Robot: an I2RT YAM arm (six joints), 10 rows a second.
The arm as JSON. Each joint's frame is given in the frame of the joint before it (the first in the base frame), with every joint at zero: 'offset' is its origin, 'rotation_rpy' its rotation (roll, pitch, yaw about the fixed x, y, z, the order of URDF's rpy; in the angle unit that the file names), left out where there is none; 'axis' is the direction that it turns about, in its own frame. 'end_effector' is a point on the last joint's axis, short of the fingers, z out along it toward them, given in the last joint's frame.
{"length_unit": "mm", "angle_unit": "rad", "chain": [
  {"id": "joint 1", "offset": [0.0, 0.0, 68.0], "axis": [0.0, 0.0, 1.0]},
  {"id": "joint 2", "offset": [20.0, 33.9, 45.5], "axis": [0.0, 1.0, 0.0]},
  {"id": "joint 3", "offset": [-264.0, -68.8, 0.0], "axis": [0.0, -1.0, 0.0]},
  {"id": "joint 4", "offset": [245.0, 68.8, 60.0], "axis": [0.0, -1.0, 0.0]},
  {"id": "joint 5", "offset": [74.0, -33.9, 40.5], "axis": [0.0, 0.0, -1.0]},
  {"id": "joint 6", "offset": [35.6, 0.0, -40.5], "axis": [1.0, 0.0, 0.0]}
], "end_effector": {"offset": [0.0, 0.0, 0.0], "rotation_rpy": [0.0, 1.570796, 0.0]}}
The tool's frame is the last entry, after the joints.
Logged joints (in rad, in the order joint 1, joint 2, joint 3, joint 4, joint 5, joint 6), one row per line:
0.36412, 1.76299, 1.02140, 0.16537, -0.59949, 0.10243
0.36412, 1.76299, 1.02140, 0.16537, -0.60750, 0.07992
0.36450, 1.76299, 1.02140, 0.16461, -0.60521, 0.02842
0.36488, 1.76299, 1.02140, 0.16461, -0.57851, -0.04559
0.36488, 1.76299, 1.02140, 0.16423, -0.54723, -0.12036
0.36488, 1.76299, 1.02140, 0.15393, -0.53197, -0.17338
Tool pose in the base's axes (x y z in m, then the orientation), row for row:
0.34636, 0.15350, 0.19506, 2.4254, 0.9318, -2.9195
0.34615, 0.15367, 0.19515, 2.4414, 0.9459, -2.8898
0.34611, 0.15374, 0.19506, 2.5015, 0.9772, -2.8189
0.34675, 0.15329, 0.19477, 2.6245, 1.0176, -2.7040
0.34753, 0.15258, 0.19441, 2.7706, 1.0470, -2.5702
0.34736, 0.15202, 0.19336, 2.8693, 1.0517, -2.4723
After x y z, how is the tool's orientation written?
As angles about the fixed x, y, z axes (roll, pitch, yaw), in radians.
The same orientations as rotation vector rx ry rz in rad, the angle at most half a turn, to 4 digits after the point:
-0.6353, 2.0756, 0.9123
-0.6620, 2.0624, 0.9081
-0.7110, 2.0374, 0.8767
-0.7672, 2.0061, 0.8058
-0.8206, 1.9762, 0.7291
-0.8623, 1.9625, 0.6838

